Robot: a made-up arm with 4 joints.
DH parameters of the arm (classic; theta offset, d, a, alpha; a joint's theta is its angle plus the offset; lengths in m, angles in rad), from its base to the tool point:
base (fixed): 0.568 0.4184 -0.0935 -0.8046
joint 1: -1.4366 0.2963 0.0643 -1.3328
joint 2: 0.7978 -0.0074 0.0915 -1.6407
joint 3: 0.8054 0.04 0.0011 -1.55
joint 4: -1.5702 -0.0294 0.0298 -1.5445
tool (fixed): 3.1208 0.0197 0 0
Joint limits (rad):
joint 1: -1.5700..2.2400
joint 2: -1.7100..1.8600
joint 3: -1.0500..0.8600
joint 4: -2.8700..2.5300
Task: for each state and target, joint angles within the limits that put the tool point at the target. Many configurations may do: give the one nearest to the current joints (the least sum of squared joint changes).
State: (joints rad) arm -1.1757 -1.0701 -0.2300 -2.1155
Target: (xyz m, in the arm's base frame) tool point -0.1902 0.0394 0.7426
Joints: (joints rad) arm -0.6276 -1.4782 -0.3271 -2.3438
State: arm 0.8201 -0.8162 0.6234 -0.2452
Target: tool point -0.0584 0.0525 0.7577
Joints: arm 0.3824 -1.3258 0.8071 -0.0613
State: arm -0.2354 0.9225 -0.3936 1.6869
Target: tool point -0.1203 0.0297 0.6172
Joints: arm -0.6077 0.6627 -0.8468 2.2747
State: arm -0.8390 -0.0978 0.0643 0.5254
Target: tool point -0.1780 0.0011 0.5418
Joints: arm -1.2129 0.4245 0.6073 0.6023
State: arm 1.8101 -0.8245 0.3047 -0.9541
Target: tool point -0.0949 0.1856 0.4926
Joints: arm 1.8106 -0.4613 0.0845 -1.1027
